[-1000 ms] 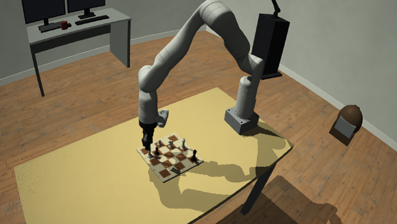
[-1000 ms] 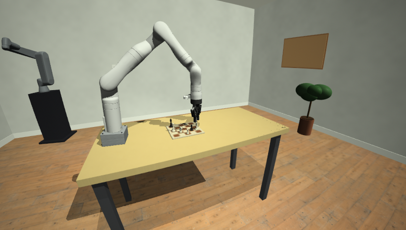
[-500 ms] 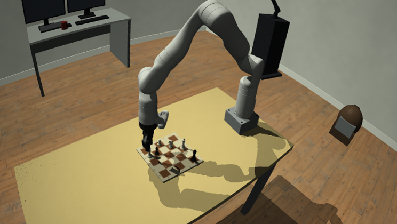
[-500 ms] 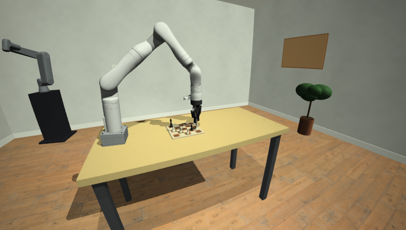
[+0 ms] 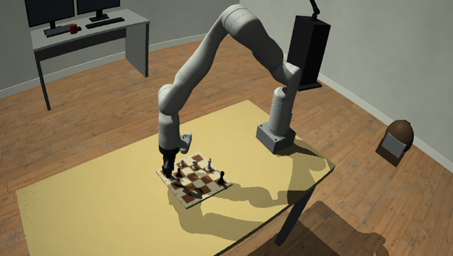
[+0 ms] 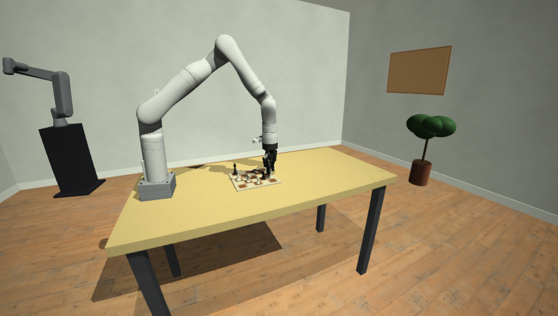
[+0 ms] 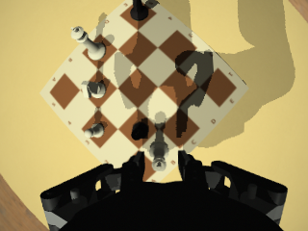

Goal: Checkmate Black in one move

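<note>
My gripper is now 4 cm past the black pawn and 2 cm above it. Round my hand: small white piece 7 cm behind, 5 cm to the right, 3 cm below; then chessboard 9 cm behind, 3 cm to the left, 5 cm below; then tall white piece 16 cm behind, 1 cm to the left, 1 cm below.
</note>
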